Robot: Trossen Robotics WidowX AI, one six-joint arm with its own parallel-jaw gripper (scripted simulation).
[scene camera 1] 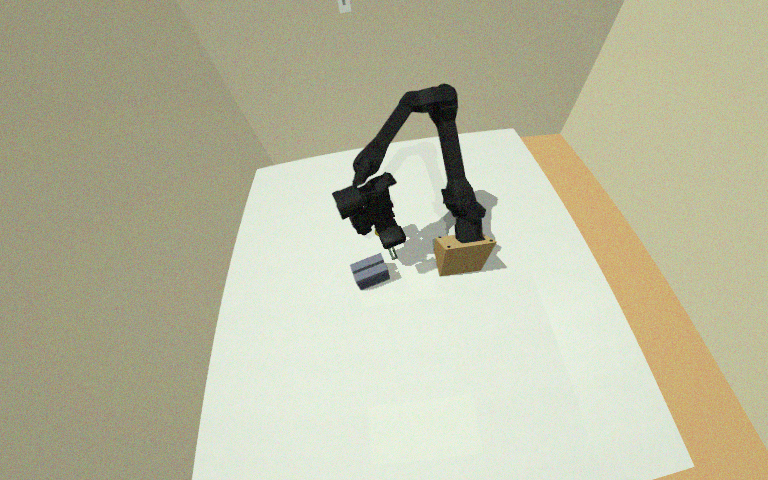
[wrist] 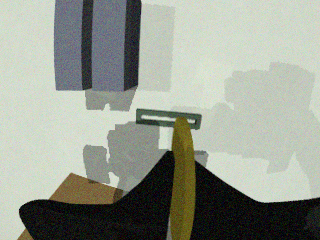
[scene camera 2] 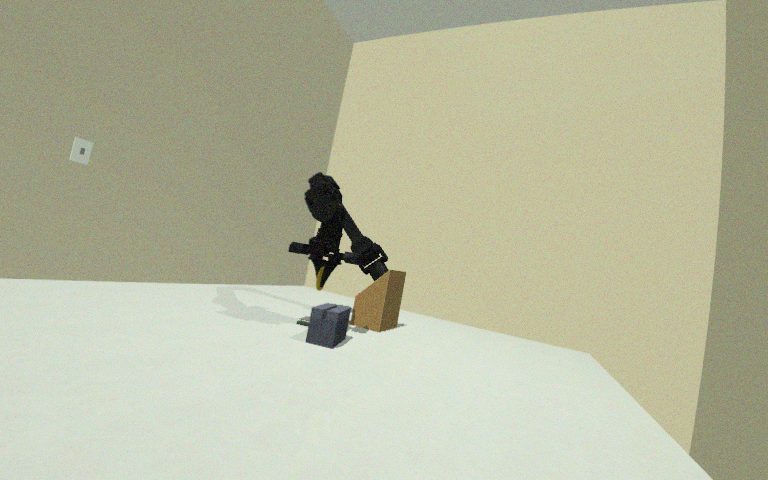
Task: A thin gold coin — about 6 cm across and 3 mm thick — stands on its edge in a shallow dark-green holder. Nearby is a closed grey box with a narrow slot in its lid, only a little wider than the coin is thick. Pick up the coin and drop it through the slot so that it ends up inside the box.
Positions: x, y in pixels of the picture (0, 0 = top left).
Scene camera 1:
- my gripper: 386, 233
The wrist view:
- my gripper: 174, 157
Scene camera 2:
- my gripper: 320, 286
